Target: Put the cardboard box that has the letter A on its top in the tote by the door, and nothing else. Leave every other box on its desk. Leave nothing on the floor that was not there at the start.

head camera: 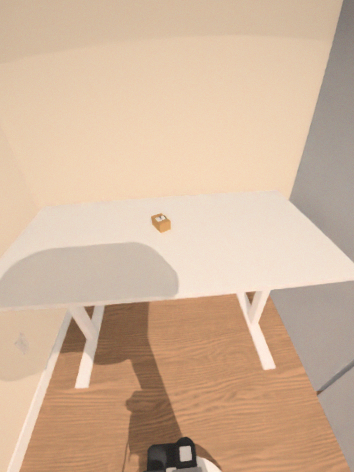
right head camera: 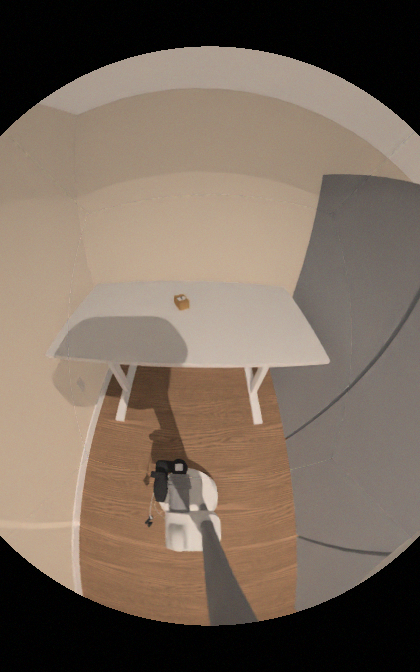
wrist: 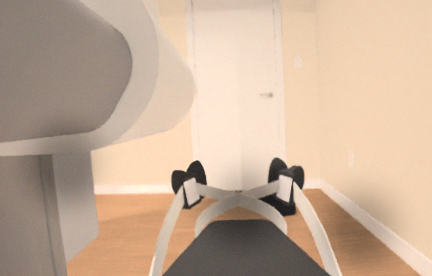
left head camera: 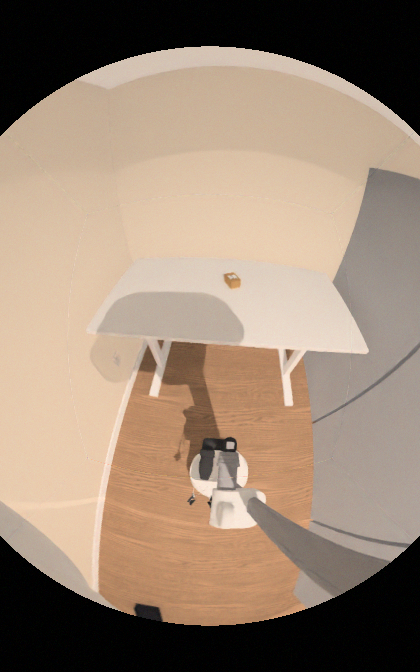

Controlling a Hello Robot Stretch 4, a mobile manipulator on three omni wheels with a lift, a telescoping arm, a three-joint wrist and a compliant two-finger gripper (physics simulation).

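Places are measured from the robot's base along level axes (x left, y back, z up), in millimetres.
Where they show: gripper, between the fingertips: (wrist: 236, 174).
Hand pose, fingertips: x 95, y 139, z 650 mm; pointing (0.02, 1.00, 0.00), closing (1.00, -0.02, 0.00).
After its pixels a point has its place.
A small orange-brown cardboard box (head camera: 161, 223) @[x 23, y -941, z 972 mm] (left head camera: 232, 280) (right head camera: 181, 302) sits on the white desk (head camera: 250, 250) @[x -353, y -753, z 923 mm] (left head camera: 300, 320) (right head camera: 260, 335), left of centre in the head view and towards the back. Its top has a white label with a dark mark, too small to read. My gripper (wrist: 236, 174) @[x 95, y 139, z 650 mm] (left head camera: 201, 500) is open and empty, away from the desk, facing a white door (wrist: 230, 100) @[x 130, y 2374, z 860 mm]. A black object (left head camera: 148, 612), perhaps the tote, is on the floor at the bottom edge of the left head view, partly cut off.
The desk's legs (head camera: 260, 340) @[x -616, y -778, z -2 mm] (left head camera: 287, 385) stand on the wood floor. A beige wall (head camera: 175, 125) @[x -92, y -1370, z 1328 mm] is behind the desk and another (left head camera: 40, 300) on the left. A tall grey panel (head camera: 330, 225) @[x -858, y -911, z 902 mm] (right head camera: 360, 300) stands on the right. My base (left head camera: 240, 470) is in front of the desk.
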